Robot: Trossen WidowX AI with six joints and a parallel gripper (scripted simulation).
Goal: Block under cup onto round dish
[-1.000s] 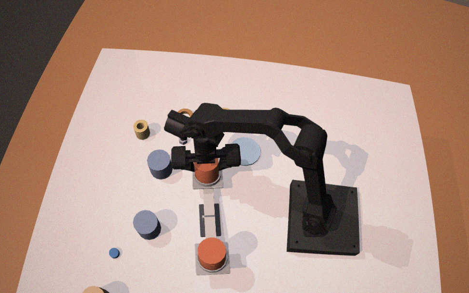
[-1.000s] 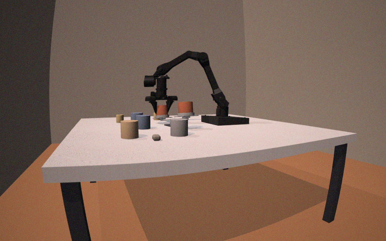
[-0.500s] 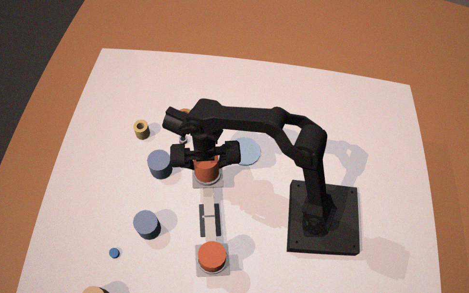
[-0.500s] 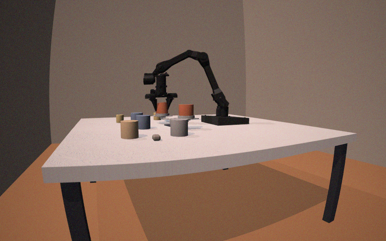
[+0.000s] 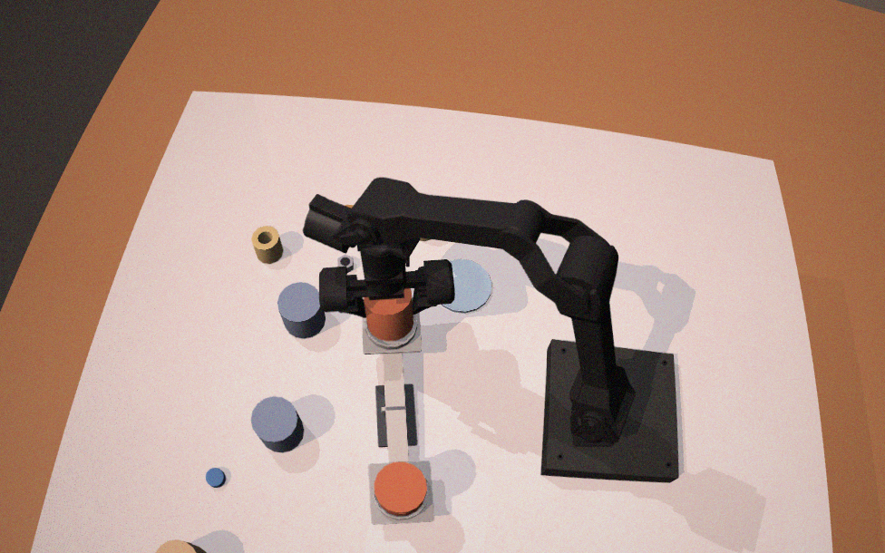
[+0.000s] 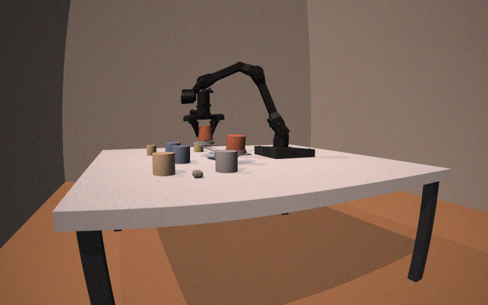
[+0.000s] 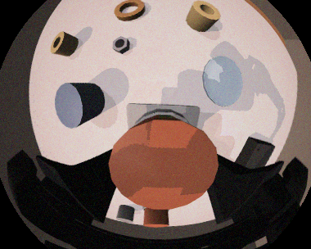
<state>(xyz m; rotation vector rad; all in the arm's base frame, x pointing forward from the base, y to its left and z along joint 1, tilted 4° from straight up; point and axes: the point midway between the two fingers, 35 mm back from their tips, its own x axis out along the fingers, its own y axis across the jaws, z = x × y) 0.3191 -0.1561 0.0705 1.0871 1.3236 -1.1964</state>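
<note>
Now: gripper tip 2 cm above the green block. From my gripper tip the other things lie so: pale blue round dish (12 cm behind, 10 cm to the right, 9 cm below); balance (13 cm to the left, 7 cm below, 1 cm behind); balance beam (13 cm to the left, 5 cm below, 1 cm behind).
</note>
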